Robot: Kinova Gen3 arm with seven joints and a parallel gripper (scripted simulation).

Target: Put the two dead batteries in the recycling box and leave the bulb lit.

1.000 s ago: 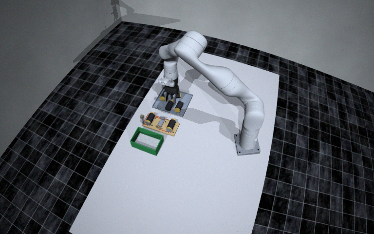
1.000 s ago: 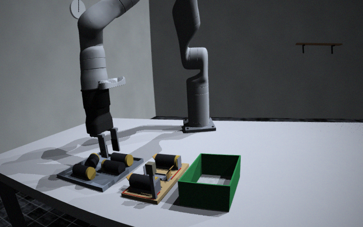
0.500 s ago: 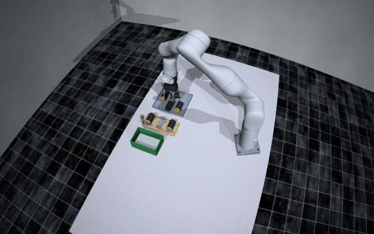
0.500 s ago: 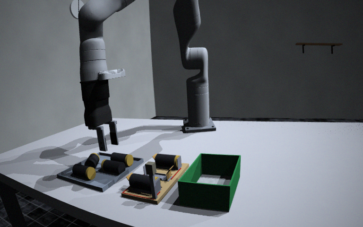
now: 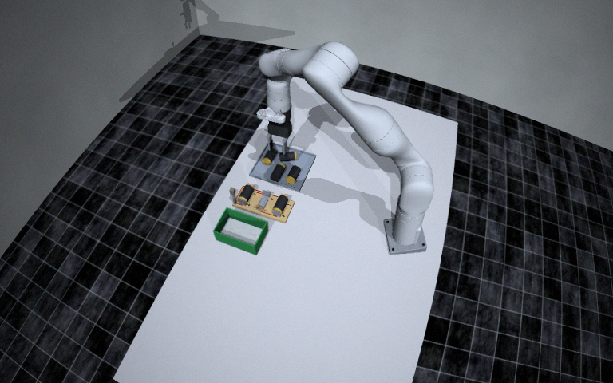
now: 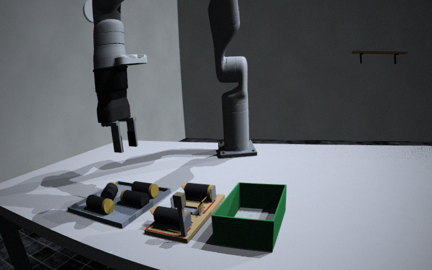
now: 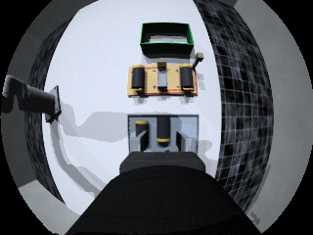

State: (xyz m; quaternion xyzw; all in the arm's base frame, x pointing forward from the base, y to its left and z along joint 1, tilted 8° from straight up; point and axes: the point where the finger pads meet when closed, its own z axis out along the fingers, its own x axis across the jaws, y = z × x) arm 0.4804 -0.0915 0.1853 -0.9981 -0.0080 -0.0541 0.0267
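Right now the grey tray is 50 mm to the right of my hand and 150 mm below it. Round my hand: green recycling box 10 mm ahead, 280 mm to the left, 140 mm below.
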